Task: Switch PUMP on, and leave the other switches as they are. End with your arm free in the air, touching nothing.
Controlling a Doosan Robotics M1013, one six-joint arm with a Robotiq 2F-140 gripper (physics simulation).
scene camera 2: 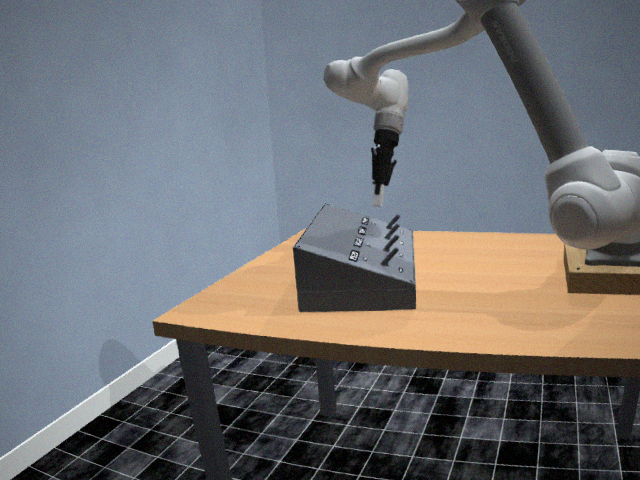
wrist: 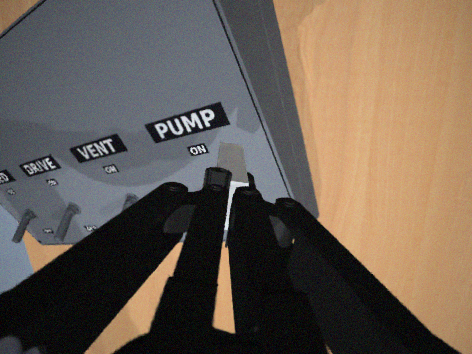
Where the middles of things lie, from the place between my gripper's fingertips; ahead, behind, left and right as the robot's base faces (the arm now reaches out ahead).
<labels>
Now: the grey sloped switch box (scene camera 2: 339, 267) 23 cm to the left of my hand, 7 cm below it and 4 cm behind it.
</labels>
